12 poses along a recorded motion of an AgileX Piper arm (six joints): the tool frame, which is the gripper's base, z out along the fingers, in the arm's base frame.
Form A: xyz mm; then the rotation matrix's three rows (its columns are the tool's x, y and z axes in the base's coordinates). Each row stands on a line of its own.
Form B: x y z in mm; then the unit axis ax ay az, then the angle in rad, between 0 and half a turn. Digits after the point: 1 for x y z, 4 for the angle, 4 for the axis. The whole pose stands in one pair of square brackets.
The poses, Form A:
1:
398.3 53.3 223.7
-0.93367 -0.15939 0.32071
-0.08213 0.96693 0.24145
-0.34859 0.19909 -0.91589
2:
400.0 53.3 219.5
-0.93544 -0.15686 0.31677
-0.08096 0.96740 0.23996
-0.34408 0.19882 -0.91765
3:
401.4 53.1 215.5
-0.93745 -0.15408 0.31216
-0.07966 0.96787 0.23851
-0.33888 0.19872 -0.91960
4:
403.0 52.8 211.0
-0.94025 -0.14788 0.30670
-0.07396 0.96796 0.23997
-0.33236 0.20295 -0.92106
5:
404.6 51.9 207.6
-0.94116 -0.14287 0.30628
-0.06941 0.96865 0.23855
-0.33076 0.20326 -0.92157
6:
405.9 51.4 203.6
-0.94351 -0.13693 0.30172
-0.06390 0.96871 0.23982
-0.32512 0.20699 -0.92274
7:
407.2 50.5 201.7
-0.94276 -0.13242 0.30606
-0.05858 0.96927 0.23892
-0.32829 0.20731 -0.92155
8:
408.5 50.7 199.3
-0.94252 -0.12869 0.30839
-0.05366 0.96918 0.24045
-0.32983 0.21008 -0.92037
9:
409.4 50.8 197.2
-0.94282 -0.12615 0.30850
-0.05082 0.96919 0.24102
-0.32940 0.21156 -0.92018
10:
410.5 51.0 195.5
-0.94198 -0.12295 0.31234
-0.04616 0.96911 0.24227
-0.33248 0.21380 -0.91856
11:
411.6 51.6 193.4
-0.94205 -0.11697 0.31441
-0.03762 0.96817 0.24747
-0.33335 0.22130 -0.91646
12:
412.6 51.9 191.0
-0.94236 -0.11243 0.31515
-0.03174 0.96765 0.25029
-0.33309 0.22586 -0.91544
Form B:
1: [398.3 53.3 223.7 -0.0627 0.9914 0.1144 2.7973]
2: [400.0 53.3 219.5 -0.0617 0.9916 0.1139 2.8019]
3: [401.4 53.1 215.5 -0.0606 0.9917 0.1134 2.8071]
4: [403.0 52.8 211.0 -0.0575 0.9917 0.1147 2.8135]
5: [404.6 51.9 207.6 -0.0550 0.9919 0.1144 2.8147]
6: [405.9 51.4 203.6 -0.0519 0.9919 0.1156 2.8201]
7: [407.2 50.5 201.7 -0.0494 0.9921 0.1155 2.8162]
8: [408.5 50.7 199.3 -0.0472 0.9921 0.1166 2.8141]
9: [409.4 50.8 197.2 -0.0458 0.9921 0.1172 2.8143]
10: [410.5 51.0 195.5 -0.0438 0.9920 0.1181 2.8106]
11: [411.6 51.6 193.4 -0.0401 0.9918 0.1215 2.8089]
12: [412.6 51.9 191.0 -0.0374 0.9916 0.1234 2.8086]
